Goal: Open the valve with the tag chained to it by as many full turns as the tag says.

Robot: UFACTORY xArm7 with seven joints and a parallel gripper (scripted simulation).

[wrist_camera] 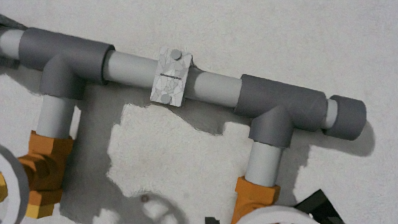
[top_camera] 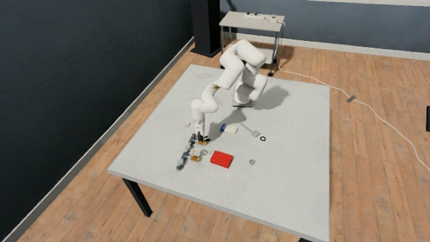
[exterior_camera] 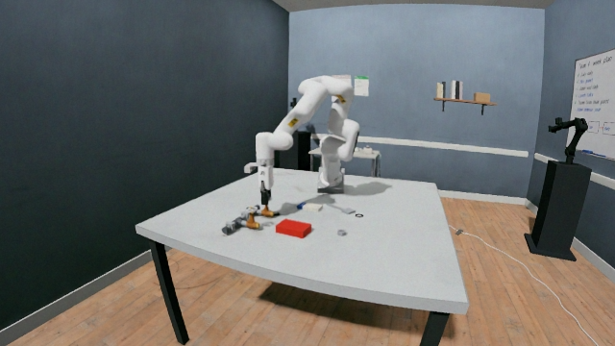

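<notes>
Now: hand 90 mm above the black tag, 40 mm past it and 10 mm to the left of it. The rest, counted from my hand: red block: 180 mm to the left, 70 mm below, 40 mm ahead; then grey nut: 350 mm to the left, 80 mm below, 40 mm behind; then blue box: 210 mm behind, 90 mm to the left, 80 mm below.
</notes>
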